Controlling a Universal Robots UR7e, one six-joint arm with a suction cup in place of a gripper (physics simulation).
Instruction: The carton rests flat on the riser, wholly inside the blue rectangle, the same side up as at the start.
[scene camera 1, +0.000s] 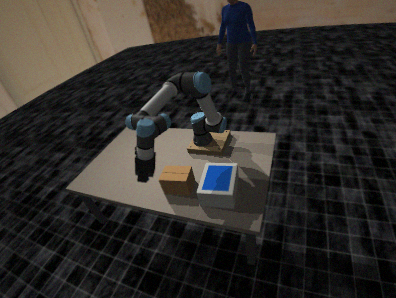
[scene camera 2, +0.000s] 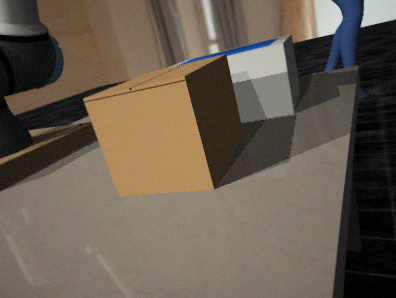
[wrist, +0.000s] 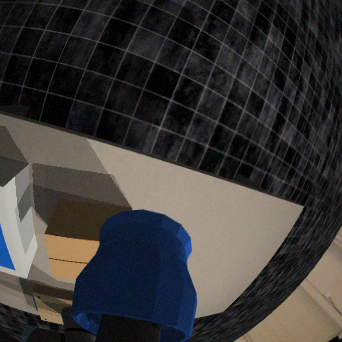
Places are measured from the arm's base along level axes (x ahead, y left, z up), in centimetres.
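Pixels of known places: hand, its tool point: (wrist: 144, 248); arm's base, origin of its link: (scene camera 1: 202, 140).
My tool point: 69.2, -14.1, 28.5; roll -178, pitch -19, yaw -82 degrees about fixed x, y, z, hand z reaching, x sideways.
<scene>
Ahead of a thing's pixels: the offset from my tool point to its middle, as dx, dy, dz. Level surfaces: height alone.
The closed orange-brown carton @[-24.2, +4.4, -26.2] (scene camera 1: 176, 182) (scene camera 2: 152, 142) (wrist: 70, 246) stands upright on the table, a thin seam line across its top. It is beside the riser, not on it. The pale riser @[-20.7, +31.2, -26.7] (scene camera 1: 219, 199) (scene camera 2: 266, 95) (wrist: 15, 212) bears the blue rectangle @[-20.7, +31.2, -20.7] (scene camera 1: 218, 178) (scene camera 2: 245, 49) (wrist: 5, 252) on its top; no carton stands on that rectangle. My gripper (scene camera 1: 144, 179) (wrist: 142, 240), a blue suction cup in the wrist view, is open and holds nothing. In scene camera 1 it hangs above the table, left of the carton. It does not show in scene camera 2.
The arm's base stands on a wooden board (scene camera 1: 220, 143) (wrist: 46, 308) behind the carton and riser in scene camera 1. The riser is near the right front corner of the table @[dz -32.7] (scene camera 1: 100, 175) (scene camera 2: 240, 240) (wrist: 225, 225). A person in blue (scene camera 1: 239, 25) stands on the floor beyond the table.
</scene>
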